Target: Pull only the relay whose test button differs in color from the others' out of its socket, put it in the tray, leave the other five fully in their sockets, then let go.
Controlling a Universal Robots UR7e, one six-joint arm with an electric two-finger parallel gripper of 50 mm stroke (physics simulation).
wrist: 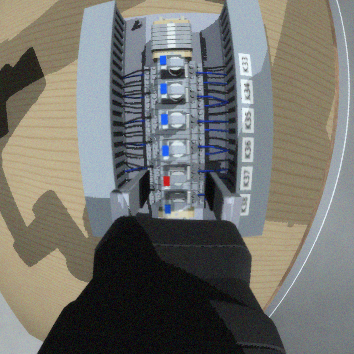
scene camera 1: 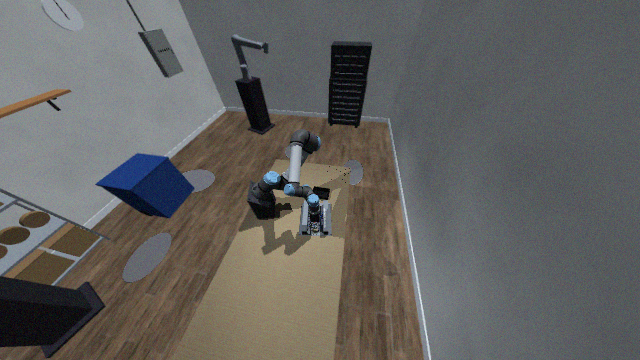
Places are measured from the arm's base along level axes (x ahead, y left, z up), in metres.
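Where they show: gripper, fingertip midpoint: (wrist: 177, 182) (scene camera 1: 315, 220); arm's base, origin of the base link: (scene camera 1: 260, 191).
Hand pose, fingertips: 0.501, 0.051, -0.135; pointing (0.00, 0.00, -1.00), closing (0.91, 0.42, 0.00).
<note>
Each offset is from my fingertips to the top centre of the thing, as dx, dy, dz. "spot": to the spot under its first point. Level surfaces: height alone.
In the wrist view a row of six relays stands in sockets between two grey wire ducts. The relay with the red test button @(-0.001, -0.006, -0.022) (wrist: 178, 176) is fifth from the top, beside the K37 label. The other relays, such as the K36 one @(-0.016, +0.022, -0.022) (wrist: 176, 149) and the K35 one @(-0.030, +0.049, -0.022) (wrist: 177, 119), have blue buttons. All appear seated. My gripper (wrist: 177, 182) (scene camera 1: 314, 219) is open and empty, its fingers on either side of the row near the K37 and K38 relays. Their height above the sockets is hard to tell. The black tray @(spot: -0.120, +0.324, -0.088) (scene camera 1: 321, 193) lies behind the relay unit in the scene view.
The left duct @(-0.114, +0.020, -0.029) (wrist: 97, 120) and the right duct @(+0.041, +0.102, -0.029) (wrist: 255, 120) rise along both sides of the relay row, with blue and black wires inside. A grey terminal block @(-0.078, +0.139, -0.045) (wrist: 171, 38) stands at the row's top end. The table @(dz -0.092) (scene camera 1: 270, 300) carries the unit.
</note>
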